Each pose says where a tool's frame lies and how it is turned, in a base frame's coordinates. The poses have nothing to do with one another.
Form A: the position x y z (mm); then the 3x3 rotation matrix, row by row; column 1 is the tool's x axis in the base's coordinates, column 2 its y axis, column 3 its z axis. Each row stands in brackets.
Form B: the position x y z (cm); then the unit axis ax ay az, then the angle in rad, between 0 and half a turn. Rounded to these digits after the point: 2 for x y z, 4 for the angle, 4 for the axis.
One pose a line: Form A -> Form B
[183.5, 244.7, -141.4], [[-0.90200, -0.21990, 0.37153], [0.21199, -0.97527, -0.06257], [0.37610, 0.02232, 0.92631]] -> 18.35, 24.47, -14.14, 0.1929, -0.0104, 0.9812, 2.9197
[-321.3, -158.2, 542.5], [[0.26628, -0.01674, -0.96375], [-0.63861, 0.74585, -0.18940], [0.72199, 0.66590, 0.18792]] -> -32.13, -15.82, 54.25, 0.4298, -0.8471, -0.3125, 1.4706
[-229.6, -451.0, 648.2], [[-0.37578, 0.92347, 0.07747], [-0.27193, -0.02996, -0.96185], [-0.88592, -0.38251, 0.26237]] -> -22.96, -45.10, 64.82, 0.3531, 0.5871, -0.7285, 2.1794
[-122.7, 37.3, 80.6], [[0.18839, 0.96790, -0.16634], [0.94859, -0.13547, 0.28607], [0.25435, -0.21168, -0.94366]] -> -12.27, 3.73, 8.06, -0.7634, -0.6452, -0.0296, 2.8095
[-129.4, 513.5, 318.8], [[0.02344, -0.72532, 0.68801], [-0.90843, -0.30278, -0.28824], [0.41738, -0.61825, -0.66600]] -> -12.94, 51.35, 31.88, -0.7106, 0.5827, -0.3943, 2.9072
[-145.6, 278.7, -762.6], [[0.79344, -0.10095, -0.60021], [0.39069, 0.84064, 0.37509], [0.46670, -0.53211, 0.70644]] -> -14.56, 27.87, -76.26, -0.6112, -0.7188, 0.3312, 0.8362
